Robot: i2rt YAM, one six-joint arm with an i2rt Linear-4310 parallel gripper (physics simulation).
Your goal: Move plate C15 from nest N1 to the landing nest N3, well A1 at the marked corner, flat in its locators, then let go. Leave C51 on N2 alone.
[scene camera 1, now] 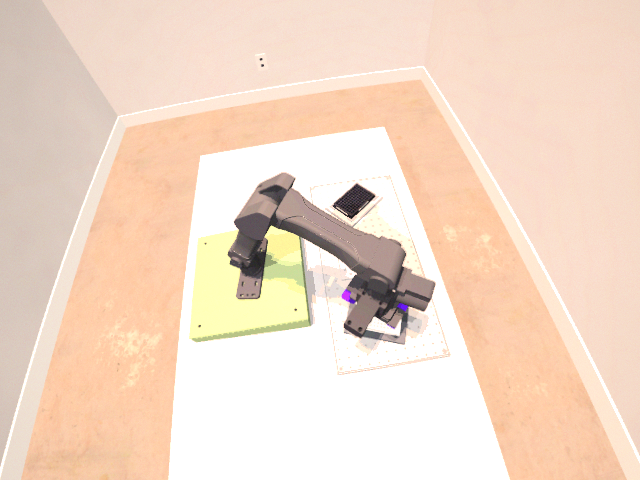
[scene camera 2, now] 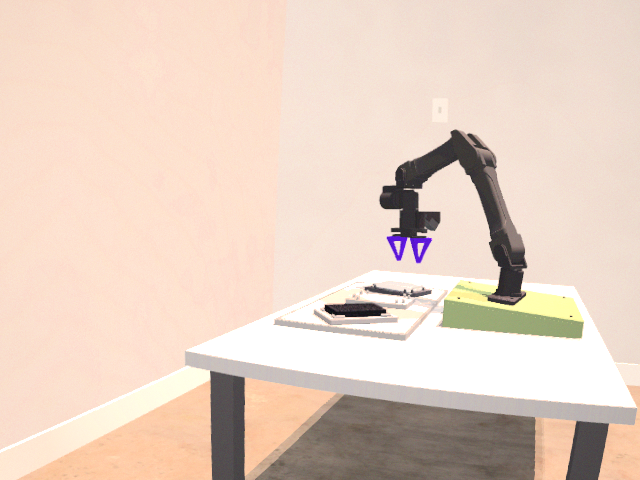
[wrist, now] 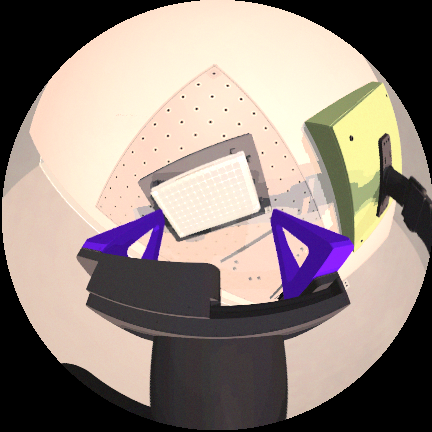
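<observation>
A white well plate (scene camera 1: 381, 327) (scene camera 2: 398, 285) (wrist: 207, 195) lies on a dark grey nest (scene camera 1: 398, 338) (scene camera 2: 425, 292) (wrist: 257, 150). A black well plate (scene camera 1: 354, 200) (scene camera 2: 355, 309) sits on a white nest (scene camera 1: 353, 221) (scene camera 2: 361, 319). A bare white nest (scene camera 2: 400, 303) (wrist: 260, 260) with small pins stands between them; the arm mostly hides it in scene camera 1. No labels or A1 marks can be read. My gripper (scene camera 1: 375, 301) (scene camera 2: 408, 261) (wrist: 217, 214) is open and empty, well above the white plate; in the wrist view that plate shows beyond and between the fingertips.
All nests stand on a perforated board (scene camera 1: 354, 361) (scene camera 2: 292, 320) (wrist: 205, 107) on the white table (scene camera 1: 248, 403) (scene camera 2: 361, 361). The green arm base block (scene camera 1: 222, 289) (scene camera 2: 511, 323) (wrist: 367, 135) stands beside the board. The black plate's nest is at the board's other end.
</observation>
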